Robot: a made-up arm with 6 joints. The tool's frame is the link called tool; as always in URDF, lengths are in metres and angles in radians. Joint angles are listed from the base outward.
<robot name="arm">
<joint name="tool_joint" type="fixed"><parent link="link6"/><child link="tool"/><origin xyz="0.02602 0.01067 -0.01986" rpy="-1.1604 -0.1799 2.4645"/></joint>
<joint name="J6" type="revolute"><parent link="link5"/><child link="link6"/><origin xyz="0.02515 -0.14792 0.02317" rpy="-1.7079 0.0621 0.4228"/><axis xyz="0 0 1"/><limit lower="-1.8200" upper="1.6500"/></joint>
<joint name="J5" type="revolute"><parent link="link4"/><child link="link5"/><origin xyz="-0.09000 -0.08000 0.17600" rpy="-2.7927 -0.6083 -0.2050"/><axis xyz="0 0 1"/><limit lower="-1.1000" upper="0.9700"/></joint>
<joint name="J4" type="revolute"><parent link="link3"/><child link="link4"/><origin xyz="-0.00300 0.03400 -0.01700" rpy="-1.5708 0.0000 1.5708"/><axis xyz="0 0 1"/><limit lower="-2.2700" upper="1.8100"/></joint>
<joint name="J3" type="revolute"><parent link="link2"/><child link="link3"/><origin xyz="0.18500 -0.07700 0.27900" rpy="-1.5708 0.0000 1.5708"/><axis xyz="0 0 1"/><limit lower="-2.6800" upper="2.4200"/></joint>
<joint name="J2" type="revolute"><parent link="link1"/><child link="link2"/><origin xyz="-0.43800 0.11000 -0.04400" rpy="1.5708 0.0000 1.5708"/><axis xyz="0 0 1"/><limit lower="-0.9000" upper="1.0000"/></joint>
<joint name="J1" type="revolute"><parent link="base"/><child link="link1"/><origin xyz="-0.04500 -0.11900 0.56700" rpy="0.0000 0.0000 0.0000"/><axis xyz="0 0 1"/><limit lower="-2.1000" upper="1.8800"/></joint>
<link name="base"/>
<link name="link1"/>
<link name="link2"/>
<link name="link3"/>
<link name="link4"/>
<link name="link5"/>
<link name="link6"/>
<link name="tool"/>
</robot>
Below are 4 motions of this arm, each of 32 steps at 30 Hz.
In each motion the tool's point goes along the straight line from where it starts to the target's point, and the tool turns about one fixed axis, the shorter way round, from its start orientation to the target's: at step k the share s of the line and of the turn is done. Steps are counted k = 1, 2, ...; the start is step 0. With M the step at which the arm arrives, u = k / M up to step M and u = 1 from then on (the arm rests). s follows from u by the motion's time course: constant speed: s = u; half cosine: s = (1 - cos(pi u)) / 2; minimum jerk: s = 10 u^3 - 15 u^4 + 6 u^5.
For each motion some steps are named. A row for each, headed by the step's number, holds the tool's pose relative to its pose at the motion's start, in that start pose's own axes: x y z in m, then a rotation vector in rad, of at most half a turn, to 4 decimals.
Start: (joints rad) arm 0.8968 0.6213 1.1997 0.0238 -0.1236 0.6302
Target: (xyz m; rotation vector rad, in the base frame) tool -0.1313 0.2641 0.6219 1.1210 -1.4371 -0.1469
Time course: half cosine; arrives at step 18
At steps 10, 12, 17, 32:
10: 0.0249 -0.0728 -0.0906 -0.2505 -0.1397 -0.1932
12: 0.0319 -0.0931 -0.1158 -0.3202 -0.1785 -0.2469
17: 0.0422 -0.1232 -0.1532 -0.4236 -0.2362 -0.3267
32: 0.0425 -0.1241 -0.1544 -0.4269 -0.2380 -0.3292

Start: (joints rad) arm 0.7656 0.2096 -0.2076 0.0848 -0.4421 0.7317
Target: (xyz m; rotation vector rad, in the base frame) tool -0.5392 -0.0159 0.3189 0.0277 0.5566 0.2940
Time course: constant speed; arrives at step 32
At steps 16, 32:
16: -0.0615 0.0020 0.0608 -0.1972 0.4601 -0.2885
32: -0.1230 0.0039 0.1216 -0.3945 0.9202 -0.5770

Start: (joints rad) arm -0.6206 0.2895 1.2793 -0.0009 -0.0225 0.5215
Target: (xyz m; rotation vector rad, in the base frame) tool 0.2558 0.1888 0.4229 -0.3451 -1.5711 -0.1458
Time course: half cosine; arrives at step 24
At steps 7, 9, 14, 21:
7: -0.0092 0.0051 0.0040 0.0242 0.0134 0.0003
9: -0.0145 0.0081 0.0064 0.0381 0.0212 0.0005
14: -0.0296 0.0164 0.0130 0.0778 0.0432 0.0010
21: -0.0452 0.0251 0.0199 0.1189 0.0660 0.0015

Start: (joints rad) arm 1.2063 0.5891 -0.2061 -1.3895 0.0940 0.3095
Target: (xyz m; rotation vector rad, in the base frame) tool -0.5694 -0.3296 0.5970 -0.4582 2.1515 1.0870
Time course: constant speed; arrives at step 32
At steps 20, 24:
20: 0.0681 0.0694 0.1029 1.0290 0.5576 -1.0068
24: 0.0818 0.0832 0.1235 1.2347 0.6691 -1.2082

